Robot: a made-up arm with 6 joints.
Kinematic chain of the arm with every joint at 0, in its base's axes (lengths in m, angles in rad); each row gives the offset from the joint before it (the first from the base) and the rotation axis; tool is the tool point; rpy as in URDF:
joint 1: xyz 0 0 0.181 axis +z
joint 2: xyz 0 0 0 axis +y
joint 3: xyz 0.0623 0 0.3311 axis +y
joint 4: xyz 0.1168 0 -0.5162 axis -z
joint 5: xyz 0 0 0 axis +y
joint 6: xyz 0.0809 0 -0.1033 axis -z
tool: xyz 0 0 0 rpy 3.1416 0 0
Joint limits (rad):
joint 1: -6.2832..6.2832
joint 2: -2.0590..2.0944
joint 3: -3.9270..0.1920
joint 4: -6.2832..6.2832
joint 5: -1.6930..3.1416
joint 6: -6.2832..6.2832
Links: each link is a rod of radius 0.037 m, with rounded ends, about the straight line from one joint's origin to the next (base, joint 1, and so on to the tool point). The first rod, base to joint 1, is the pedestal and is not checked.
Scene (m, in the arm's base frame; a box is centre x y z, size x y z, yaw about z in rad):
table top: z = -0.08
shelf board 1: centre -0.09 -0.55 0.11 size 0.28 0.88 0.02 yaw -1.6
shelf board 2: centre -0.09 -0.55 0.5 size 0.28 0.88 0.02 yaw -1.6
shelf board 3: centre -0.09 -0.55 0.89 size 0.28 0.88 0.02 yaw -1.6
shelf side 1: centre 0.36 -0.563 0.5 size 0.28 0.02 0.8 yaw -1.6
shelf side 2: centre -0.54 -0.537 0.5 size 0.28 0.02 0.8 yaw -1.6
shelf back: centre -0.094 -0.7 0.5 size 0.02 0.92 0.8 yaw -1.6
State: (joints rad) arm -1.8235 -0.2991 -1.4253 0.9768 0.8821 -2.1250
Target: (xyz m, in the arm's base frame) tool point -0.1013 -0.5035 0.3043
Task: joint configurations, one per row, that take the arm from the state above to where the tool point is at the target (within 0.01 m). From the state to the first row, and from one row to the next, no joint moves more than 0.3 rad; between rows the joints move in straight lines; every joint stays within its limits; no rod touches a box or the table.
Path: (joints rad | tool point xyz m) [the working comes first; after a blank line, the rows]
Joints at the target: -1.8544 -0.4771 -0.6484 0.8992 1.1030 -2.1250
Straight joint move there: touches shelf board 2.

1: -1.9286 -0.5823 -1.2324 0.9420 0.9364 -2.1250 | -0.1380 -0.4505 0.7402
2: -2.0337 -0.8655 -1.0394 0.9072 0.9907 -2.1250 | -0.1327 -0.3401 0.7390
3: -2.1388 -1.1487 -0.8465 0.8724 1.0450 -2.1250 | -0.1136 -0.2474 0.7141
4: -2.1424 -1.1744 -0.6430 0.7716 1.3141 -2.1250 | -0.1189 -0.2872 0.5759
5: -2.1460 -1.2000 -0.4395 0.6707 1.5831 -2.1250 | -0.1121 -0.2920 0.4350
6: -2.1495 -1.2257 -0.2359 0.5698 1.8522 -2.1250 | -0.0943 -0.2644 0.3043
7: -2.0512 -0.9762 -0.3734 0.6796 1.6025 -2.1250 | -0.1016 -0.3389 0.3215
8: -1.9528 -0.7266 -0.5109 0.7894 1.3527 -2.1250 | -0.1051 -0.4203 0.3227
9: -1.8544 -0.4771 -0.6484 0.8992 1.1030 -2.1250 | -0.1013 -0.5035 0.3043

